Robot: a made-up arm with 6 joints.
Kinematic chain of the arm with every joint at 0, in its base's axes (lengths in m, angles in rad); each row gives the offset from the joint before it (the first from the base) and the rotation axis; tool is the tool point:
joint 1: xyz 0 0 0.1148 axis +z
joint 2: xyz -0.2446 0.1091 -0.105 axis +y
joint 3: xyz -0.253 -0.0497 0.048 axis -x
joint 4: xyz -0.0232 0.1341 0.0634 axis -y
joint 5: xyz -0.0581 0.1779 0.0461 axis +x
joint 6: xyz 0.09 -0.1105 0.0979 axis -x
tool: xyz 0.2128 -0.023 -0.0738
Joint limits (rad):
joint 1: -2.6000..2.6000
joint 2: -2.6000..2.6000
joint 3: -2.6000..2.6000
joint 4: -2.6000..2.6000
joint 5: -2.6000..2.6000
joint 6: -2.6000..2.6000
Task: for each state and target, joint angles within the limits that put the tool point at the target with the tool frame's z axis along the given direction. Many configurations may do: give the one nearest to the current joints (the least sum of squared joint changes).
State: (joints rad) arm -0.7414 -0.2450 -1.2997 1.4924 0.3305 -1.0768
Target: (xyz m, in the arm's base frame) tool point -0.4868 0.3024 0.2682 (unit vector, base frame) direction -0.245 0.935 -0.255
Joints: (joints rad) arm -1.1210 0.3994 -1.9233 1.5269 0.1421 -0.5408
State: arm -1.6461 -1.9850 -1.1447 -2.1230 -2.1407 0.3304
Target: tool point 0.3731 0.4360 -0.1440 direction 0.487 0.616 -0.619
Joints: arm -1.3211 -1.9060 -0.7299 -1.7353 -1.6435 0.3759
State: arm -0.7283 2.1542 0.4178 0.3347 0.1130 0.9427
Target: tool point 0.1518 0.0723 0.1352 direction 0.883 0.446 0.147
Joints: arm -0.7141 1.4430 -0.0905 0.3095 0.0513 1.2946
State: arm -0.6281 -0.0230 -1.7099 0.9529 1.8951 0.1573
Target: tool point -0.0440 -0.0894 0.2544 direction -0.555 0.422 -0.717
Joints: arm -0.3022 0.8261 -1.6826 0.5745 1.6713 -0.0529
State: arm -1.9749 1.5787 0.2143 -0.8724 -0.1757 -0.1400
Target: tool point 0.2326 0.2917 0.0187 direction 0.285 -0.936 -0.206
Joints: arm -1.6345 1.0742 0.4090 -0.6661 -0.0430 -0.0086
